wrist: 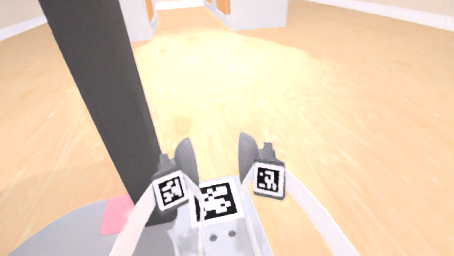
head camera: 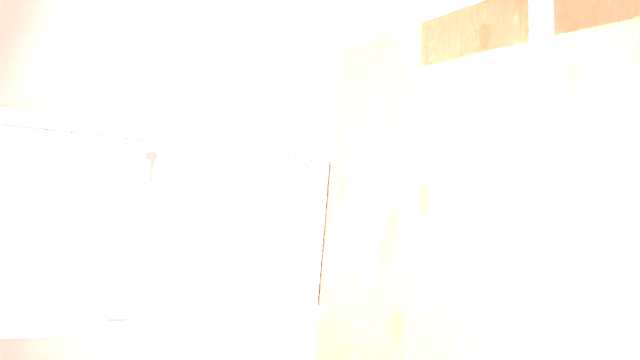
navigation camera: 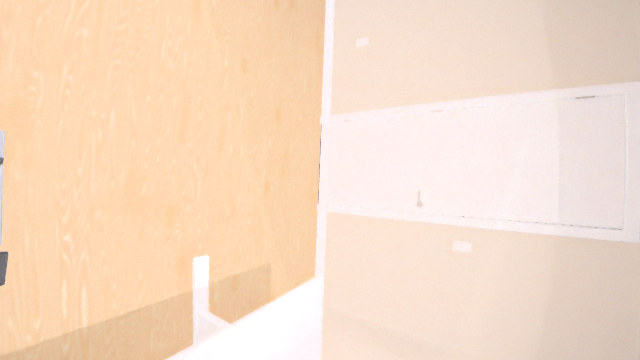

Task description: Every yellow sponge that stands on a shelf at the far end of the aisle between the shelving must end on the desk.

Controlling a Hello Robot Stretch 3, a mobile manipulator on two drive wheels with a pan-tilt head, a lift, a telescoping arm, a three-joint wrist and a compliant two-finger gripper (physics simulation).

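Frame: origin at the robot's base, x ahead, y left, z up, level; millimetres.
Seen in the pictures: gripper, between the fingertips: [wrist: 216, 152].
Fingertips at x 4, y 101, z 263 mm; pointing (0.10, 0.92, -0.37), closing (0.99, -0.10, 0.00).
Note:
A point is followed by its place in that frame.
My gripper [wrist: 216, 152] {x 4, y 101, z 263 mm} is partly open in the wrist view, its two grey fingertips apart, with wood floor showing between them. No yellow sponge can be made out in the three views. The desk [navigation camera: 287, 320] {x 670, y -439, z 720 mm} shows in part as a bright white top at the bottom of the navigation view, with a white leg beside it. Two pale shelving units [wrist: 141, 22] {x -258, y 1757, z 126 mm} [wrist: 260, 14] {x 636, y 1753, z 106 mm} with orange things in them stand far off at the top of the wrist view, with the aisle between them. The head view is badly washed out.
A white door [navigation camera: 465, 160] {x 1956, y 240, z 1223 mm} [head camera: 200, 240] {x 1955, y 262, z 671 mm} is set in a beige wall [navigation camera: 425, 290] {x 1970, y -745, z 993 mm}. The wood floor [navigation camera: 150, 125] {x 497, y 286, z 0 mm} [wrist: 300, 100] {x 374, y 583, z 0 mm} stretches ahead of my gripper. My dark mast [wrist: 105, 100] {x -70, y 116, z 317 mm} and grey base [wrist: 70, 235] {x -166, y 122, z 160 mm} with a pink patch are at the left of the wrist view.

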